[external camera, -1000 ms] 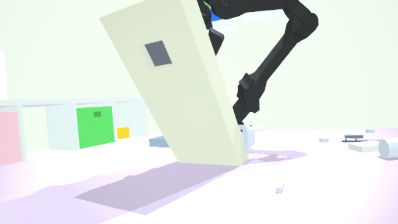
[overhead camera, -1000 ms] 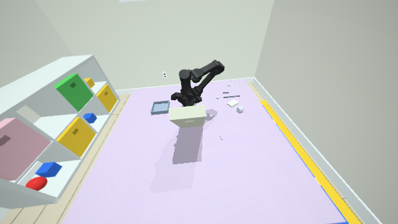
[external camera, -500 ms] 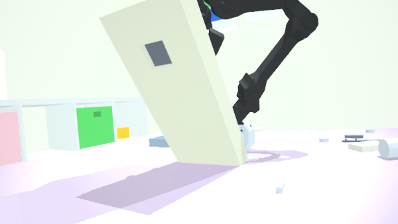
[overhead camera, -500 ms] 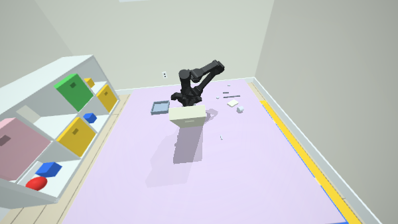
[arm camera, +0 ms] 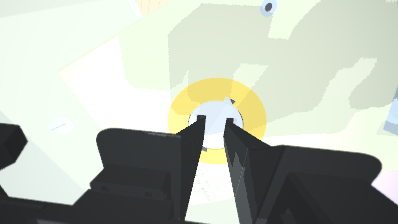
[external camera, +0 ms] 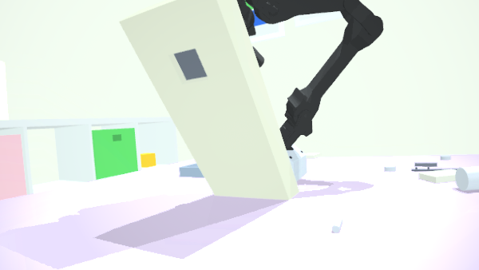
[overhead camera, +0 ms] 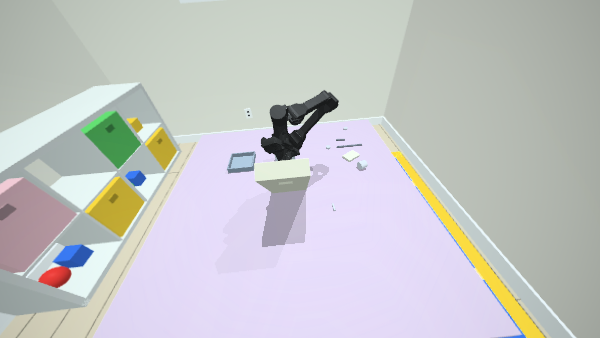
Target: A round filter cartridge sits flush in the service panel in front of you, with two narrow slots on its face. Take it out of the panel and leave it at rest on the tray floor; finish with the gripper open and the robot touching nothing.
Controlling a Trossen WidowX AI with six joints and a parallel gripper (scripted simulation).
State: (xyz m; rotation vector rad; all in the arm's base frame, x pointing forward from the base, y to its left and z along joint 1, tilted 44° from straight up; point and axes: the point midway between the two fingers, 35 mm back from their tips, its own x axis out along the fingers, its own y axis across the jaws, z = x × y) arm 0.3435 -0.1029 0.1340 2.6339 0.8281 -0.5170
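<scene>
The round pale cartridge is 10 mm ahead of my gripper tip and 10 mm below it. From my gripper tip the other things lie so: small peg (20 mm behind, 210 mm to the left, 280 mm below); blue-grey tray (390 mm behind, 300 mm to the right, 270 mm below).
</scene>
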